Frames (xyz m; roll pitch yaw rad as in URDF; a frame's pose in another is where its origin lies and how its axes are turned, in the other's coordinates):
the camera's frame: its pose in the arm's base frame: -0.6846 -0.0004 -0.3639 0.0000 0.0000 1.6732
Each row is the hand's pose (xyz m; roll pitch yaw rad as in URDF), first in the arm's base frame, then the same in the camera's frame.
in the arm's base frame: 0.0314 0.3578 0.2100 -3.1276 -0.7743 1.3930
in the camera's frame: 0.2831 -0.7489 0.5739 -3.1276 -0.7743 -0.2802
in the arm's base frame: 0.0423 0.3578 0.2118 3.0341 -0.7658 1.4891
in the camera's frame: 0.2820 -0.7597 0.5757 3.0341 -0.7658 -0.1841
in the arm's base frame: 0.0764 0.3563 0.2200 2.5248 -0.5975 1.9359
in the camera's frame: 0.2770 -0.7935 0.5839 2.5248 -0.5975 0.2627
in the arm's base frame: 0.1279 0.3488 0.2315 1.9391 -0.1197 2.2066
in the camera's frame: 0.2643 -0.8439 0.5954 1.9391 -0.1197 0.5334
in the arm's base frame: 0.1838 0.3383 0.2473 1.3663 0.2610 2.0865
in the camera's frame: 0.2482 -0.8985 0.6112 1.3663 0.2610 0.4133
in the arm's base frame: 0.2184 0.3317 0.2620 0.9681 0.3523 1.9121
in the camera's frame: 0.2381 -0.9322 0.6259 0.9681 0.3523 0.2389
